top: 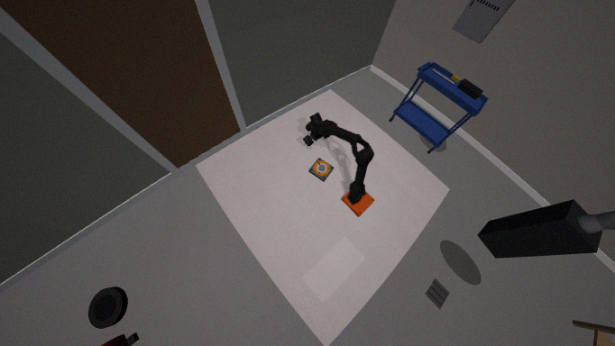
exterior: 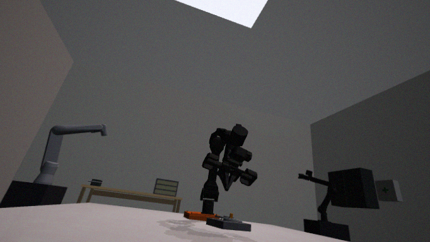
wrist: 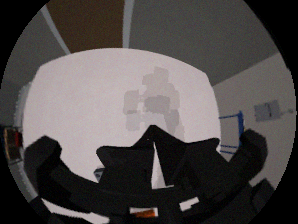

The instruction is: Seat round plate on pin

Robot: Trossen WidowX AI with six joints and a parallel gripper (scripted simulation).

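Now: the round plate 180 mm behind my gripper tip, 50 mm to the left of it and 80 mm below it. The rest, counted from my gripper tip: square base (200 mm behind, 50 mm to the left, 90 mm below).
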